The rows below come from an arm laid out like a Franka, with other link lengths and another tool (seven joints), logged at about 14 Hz.
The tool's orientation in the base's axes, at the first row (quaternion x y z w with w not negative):
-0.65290 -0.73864 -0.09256 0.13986
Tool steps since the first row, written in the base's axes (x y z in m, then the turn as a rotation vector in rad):
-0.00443 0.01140 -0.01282 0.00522 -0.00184 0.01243
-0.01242 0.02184 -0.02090 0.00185 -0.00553 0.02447
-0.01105 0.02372 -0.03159 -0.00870 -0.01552 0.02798
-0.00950 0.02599 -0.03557 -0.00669 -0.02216 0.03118
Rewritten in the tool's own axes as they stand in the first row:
0.00698 -0.00231 0.01612 0.00178 0.00436 -0.01277
0.01500 -0.00850 0.02776 0.00262 -0.00001 -0.02502
0.01312 -0.00640 0.03834 -0.00446 -0.01192 -0.03062
0.01378 -0.00439 0.04268 -0.00986 -0.01094 -0.03593

